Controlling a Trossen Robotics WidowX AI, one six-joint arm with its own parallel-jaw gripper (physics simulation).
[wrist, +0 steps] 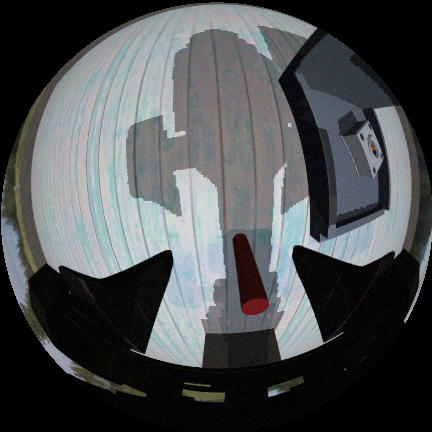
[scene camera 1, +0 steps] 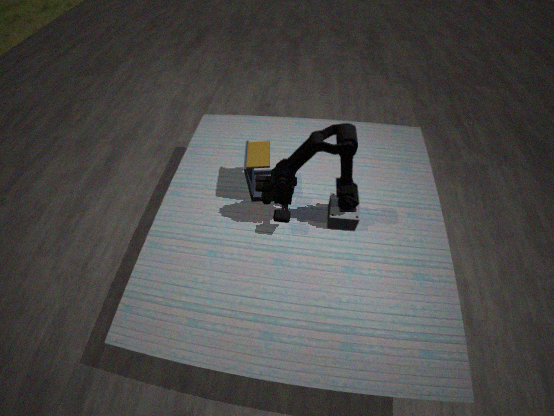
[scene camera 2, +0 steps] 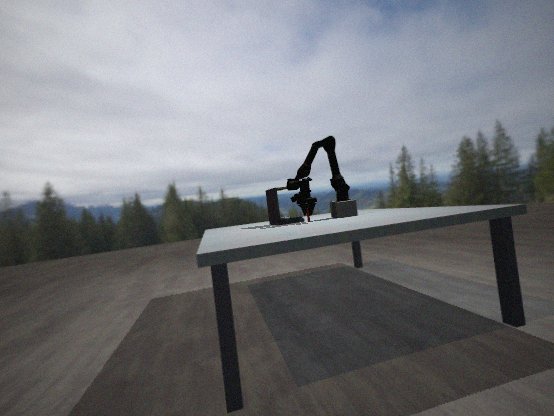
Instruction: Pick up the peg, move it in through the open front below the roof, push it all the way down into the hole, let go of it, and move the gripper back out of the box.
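Frame: origin at the arm's base, x back, y left, z down, level; millimetres.
Seen in the pictures: gripper, fingertip midpoint: (wrist: 234, 255) (scene camera 1: 285, 211) (scene camera 2: 307, 215); arm's base, origin of the base link: (scene camera 1: 347, 204) (scene camera 2: 343, 200).
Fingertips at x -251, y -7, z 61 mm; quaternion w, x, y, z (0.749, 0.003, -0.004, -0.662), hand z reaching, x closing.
Pixels of each thing's top centre, then the offset from my fingertips to it. "spot": a spot on its surface instead. Level surfaces: height alone.
- red peg, middle of its top: (wrist: 254, 306) (scene camera 2: 307, 208) dx +7, dy -7, dz -43 mm
- box, middle of its top: (scene camera 1: 266, 153) (scene camera 2: 282, 188) dx -73, dy -159, dz -187 mm
- yellow roof, surface spot: (scene camera 1: 258, 153) spot: dx -103, dy -158, dz -187 mm
- grey block, middle of its top: (wrist: 374, 146) dx -81, dy -169, dz -4 mm
- round hole, surface spot: (wrist: 373, 148) spot: dx -80, dy -176, dz +2 mm
- table, its level: dz +37 mm
The red peg (scene camera 2: 308, 218) (wrist: 250, 275) stands upright on the table; in the wrist view it is in shadow, with its round top toward the camera. It cannot be made out clearly in scene camera 1. My gripper (scene camera 1: 284, 207) (scene camera 2: 308, 212) (wrist: 234, 255) is open, low over the table, with one finger on each side of the peg and gaps between. The box (scene camera 2: 273, 206) (wrist: 317, 175) stands beside the gripper, with a yellow roof (scene camera 1: 258, 153). On its floor is a grey block (wrist: 362, 147) with the round hole (wrist: 373, 148), seen in the wrist view.
The arm's grey base (scene camera 1: 343, 220) (scene camera 2: 343, 208) (wrist: 241, 348) stands on the table (scene camera 1: 280, 310) (scene camera 2: 360, 227), on the other side of the gripper from the box. The box's dark side wall and raised floor edge are close to the right finger in the wrist view. Shadows cross the table around the peg.
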